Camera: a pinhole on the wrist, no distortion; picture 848 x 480 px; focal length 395.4 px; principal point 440.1 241.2 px. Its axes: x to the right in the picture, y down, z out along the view. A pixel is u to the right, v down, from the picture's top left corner.
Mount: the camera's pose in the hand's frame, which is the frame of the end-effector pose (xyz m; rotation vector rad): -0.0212 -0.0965 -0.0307 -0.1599 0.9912 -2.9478
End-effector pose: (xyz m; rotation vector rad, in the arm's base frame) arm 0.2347 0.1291 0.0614 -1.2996 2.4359 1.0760
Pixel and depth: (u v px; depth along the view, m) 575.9 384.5 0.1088
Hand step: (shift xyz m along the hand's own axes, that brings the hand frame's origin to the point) -0.0471 -0.1955 0.0350
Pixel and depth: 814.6 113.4 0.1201
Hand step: -0.1213 -0.1444 0.0979
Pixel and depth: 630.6 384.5 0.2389
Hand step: -0.1109 -0.3159 0.1164
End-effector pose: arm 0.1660 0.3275 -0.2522 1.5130 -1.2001 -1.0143
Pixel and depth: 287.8 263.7 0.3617
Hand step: 0.1555 -0.3221 0.2311
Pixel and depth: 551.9 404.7 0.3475
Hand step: -0.0830 -0.4257 0.1665
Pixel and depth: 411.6 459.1 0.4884
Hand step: 0.0638 -0.6025 0.1905
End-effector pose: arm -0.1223 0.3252 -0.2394 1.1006 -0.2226 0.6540
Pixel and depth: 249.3 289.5 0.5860
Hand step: 0.3216 -0.4892 0.3653
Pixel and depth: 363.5 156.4 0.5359
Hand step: 0.1396 -0.3209 0.4540
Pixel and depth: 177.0 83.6 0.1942
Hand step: 0.1284 -0.1439 0.1585
